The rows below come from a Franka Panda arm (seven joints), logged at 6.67 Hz.
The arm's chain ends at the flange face. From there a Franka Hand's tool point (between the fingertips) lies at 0.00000 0.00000 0.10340 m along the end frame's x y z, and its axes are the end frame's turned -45 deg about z.
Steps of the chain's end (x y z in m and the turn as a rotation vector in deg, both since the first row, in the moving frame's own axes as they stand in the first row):
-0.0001, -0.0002, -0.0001, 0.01, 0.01, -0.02
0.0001, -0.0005, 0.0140, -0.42, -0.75, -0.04
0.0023, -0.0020, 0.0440, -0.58, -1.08, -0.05
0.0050, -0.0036, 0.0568, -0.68, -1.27, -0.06
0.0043, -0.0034, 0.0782, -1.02, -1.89, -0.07
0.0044, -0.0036, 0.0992, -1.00, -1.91, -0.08
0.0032, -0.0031, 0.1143, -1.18, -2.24, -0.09
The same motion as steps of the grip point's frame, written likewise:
0.0001, -0.0002, -0.0001, 0.00, 0.01, -0.02
-0.0011, -0.0007, 0.0140, 0.23, -0.83, -0.04
0.0009, -0.0004, 0.0440, 0.35, -1.17, -0.05
0.0036, 0.0002, 0.0568, 0.42, -1.38, -0.06
0.0017, -0.0005, 0.0781, 0.62, -2.06, -0.07
0.0019, -0.0006, 0.0991, 0.64, -2.06, -0.08
0.0001, -0.0013, 0.1142, 0.75, -2.42, -0.09

